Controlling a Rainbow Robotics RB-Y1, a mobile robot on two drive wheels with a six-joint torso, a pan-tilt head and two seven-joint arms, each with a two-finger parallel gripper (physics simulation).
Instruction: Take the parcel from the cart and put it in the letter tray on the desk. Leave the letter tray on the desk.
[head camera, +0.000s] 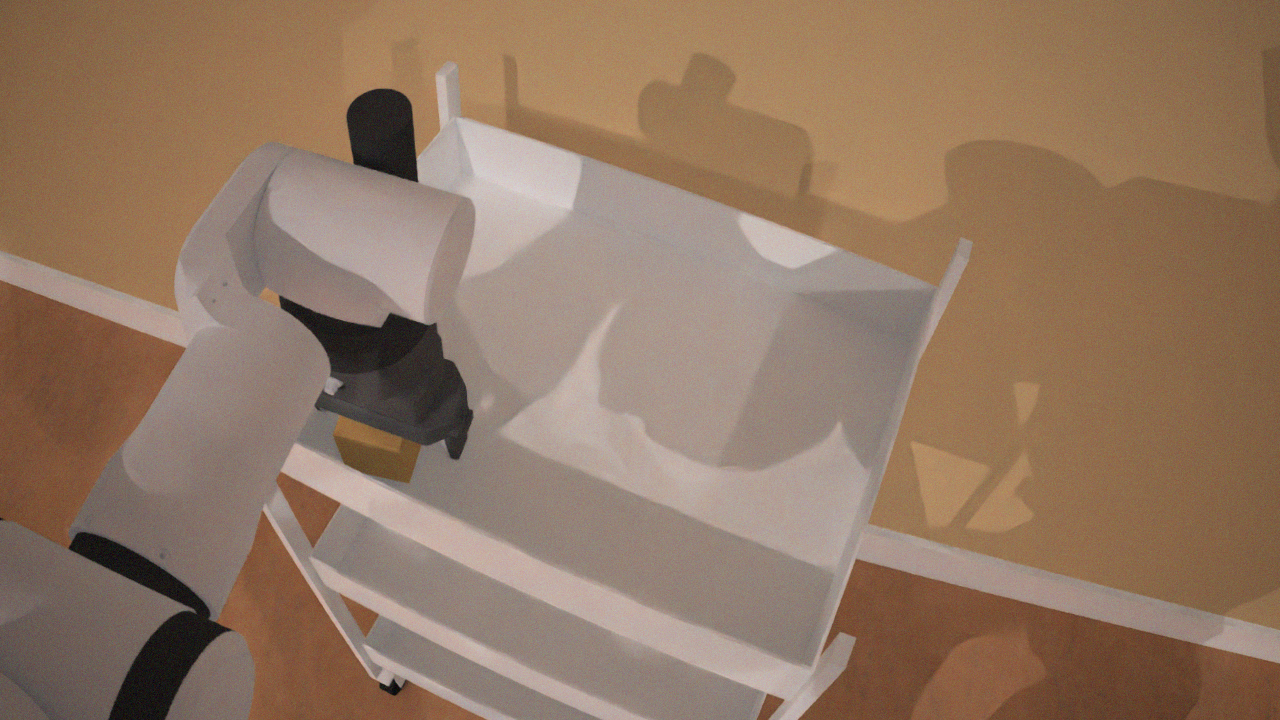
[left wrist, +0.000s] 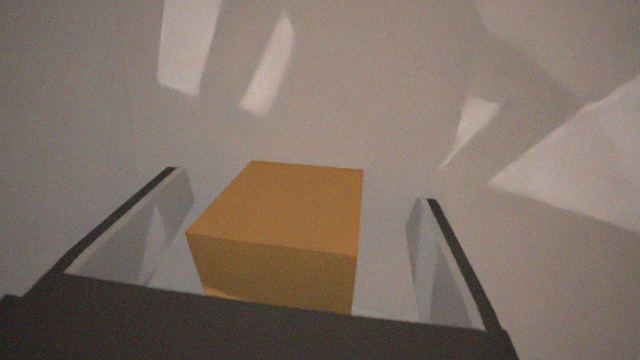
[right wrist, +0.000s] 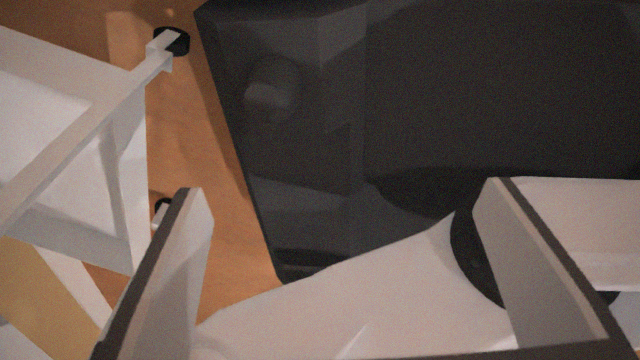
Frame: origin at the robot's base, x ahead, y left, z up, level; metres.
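Seen in the pictures: left gripper, fingertip midpoint: (head camera: 390, 423) (left wrist: 299, 198); right gripper, fingertip midpoint: (right wrist: 345, 200).
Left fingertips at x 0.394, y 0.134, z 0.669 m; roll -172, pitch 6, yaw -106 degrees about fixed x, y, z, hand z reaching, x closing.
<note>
A point is followed by its place in that frame.
The parcel, an orange-yellow box (head camera: 375, 454) {z 0.697, x 0.352, y 0.136 m} (left wrist: 280, 210) {z 0.697, x 0.408, y 0.130 m}, sits on the top shelf of the white cart (head camera: 537, 564) {z 0.722, x 0.263, y 0.019 m} (right wrist: 82, 135) {z 0.257, x 0.177, y -0.152 m}, near its front left corner in the head view. My left gripper (head camera: 391, 434) {z 0.669, x 0.394, y 0.134 m} (left wrist: 299, 198) {z 0.669, x 0.394, y 0.134 m} is open over the parcel. In the left wrist view the parcel lies between the two spread fingers, with a gap on each side, the wider one at the right. The gripper body hides part of the parcel. My right gripper (right wrist: 345, 200) {z 0.377, x -0.069, y -0.214 m} is open, with no object between its fingers. The desk and the letter tray do not show.
The cart has raised rims, corner posts and lower shelves. A tan wall (head camera: 1118, 295) {z 0.655, x 0.552, y -0.520 m} with a white baseboard (head camera: 1056, 586) {z 0.075, x 0.477, y -0.709 m} stands behind it, above a brown floor (head camera: 913, 644) {z 0.000, x 0.429, y -0.494 m}. In the right wrist view, the robot's dark base (right wrist: 310, 150) {z 0.191, x -0.019, y -0.084 m} and a pale robot part (right wrist: 350, 290) {z 0.331, x -0.069, y -0.052 m} show below the gripper.
</note>
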